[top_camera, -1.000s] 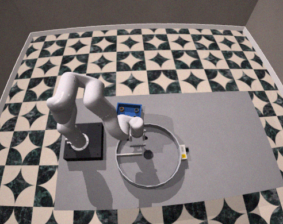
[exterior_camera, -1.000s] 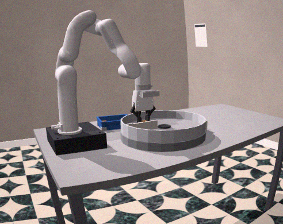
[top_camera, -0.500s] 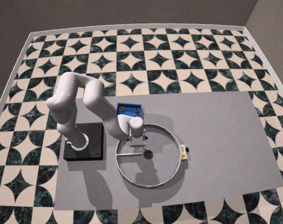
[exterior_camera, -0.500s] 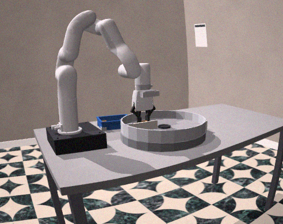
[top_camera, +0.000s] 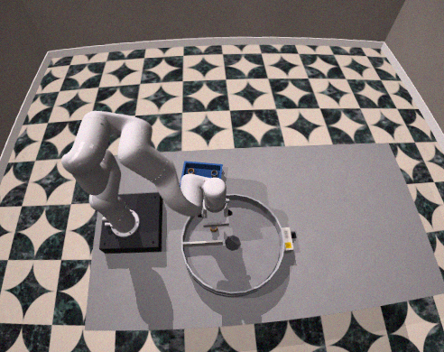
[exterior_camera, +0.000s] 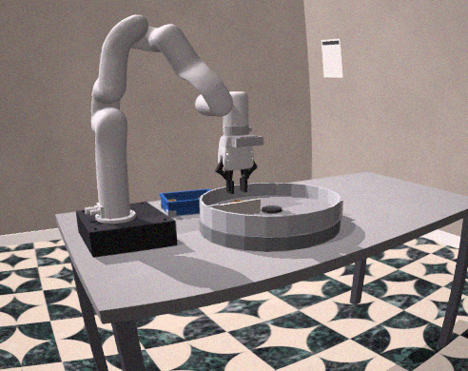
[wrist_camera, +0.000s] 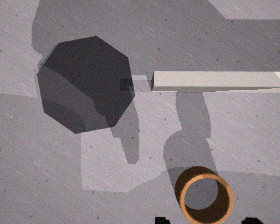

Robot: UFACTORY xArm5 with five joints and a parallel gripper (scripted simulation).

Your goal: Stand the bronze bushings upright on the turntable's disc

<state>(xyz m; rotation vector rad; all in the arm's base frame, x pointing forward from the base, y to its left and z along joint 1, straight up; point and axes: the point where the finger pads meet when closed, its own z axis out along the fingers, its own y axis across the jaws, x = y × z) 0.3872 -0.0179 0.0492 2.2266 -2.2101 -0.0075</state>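
Right now the blue crate is 25 cm to the left of my hand, 10 cm below it and 5 cm behind it. Round my hand: turntable: 9 cm to the right, 7 cm below, 7 cm ahead.
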